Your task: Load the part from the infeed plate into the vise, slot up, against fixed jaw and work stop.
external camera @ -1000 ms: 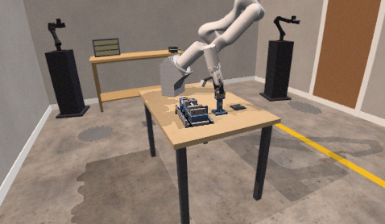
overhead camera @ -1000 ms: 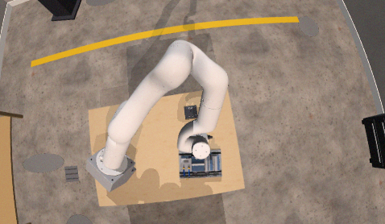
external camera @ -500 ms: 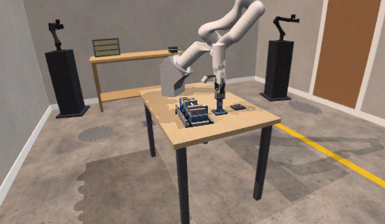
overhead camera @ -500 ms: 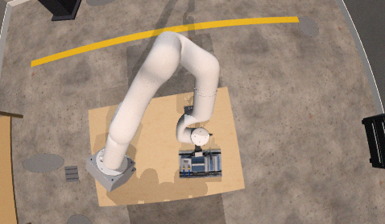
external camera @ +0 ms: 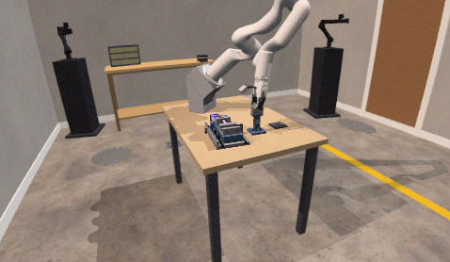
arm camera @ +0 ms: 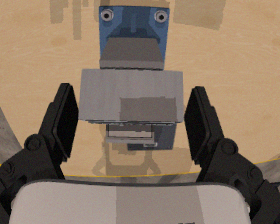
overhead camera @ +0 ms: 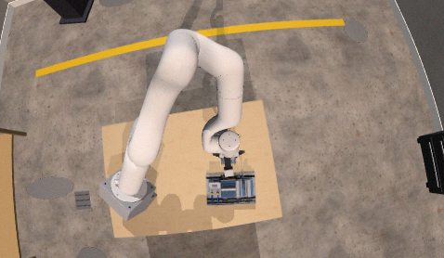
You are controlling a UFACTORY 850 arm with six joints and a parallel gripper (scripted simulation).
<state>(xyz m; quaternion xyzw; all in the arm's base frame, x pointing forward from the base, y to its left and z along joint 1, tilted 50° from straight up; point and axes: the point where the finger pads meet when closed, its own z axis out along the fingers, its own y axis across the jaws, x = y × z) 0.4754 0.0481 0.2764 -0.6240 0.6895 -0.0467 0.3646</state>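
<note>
Right now my hand is 1 cm above the part. The rest, counted from my hand: white cylinder rod: 2 cm ahead, 19 cm to the right, 9 cm below; then work stop: 10 cm ahead, 14 cm to the right, 8 cm below; then grey vise jaw: 7 cm ahead, 19 cm to the right, 9 cm below.
</note>
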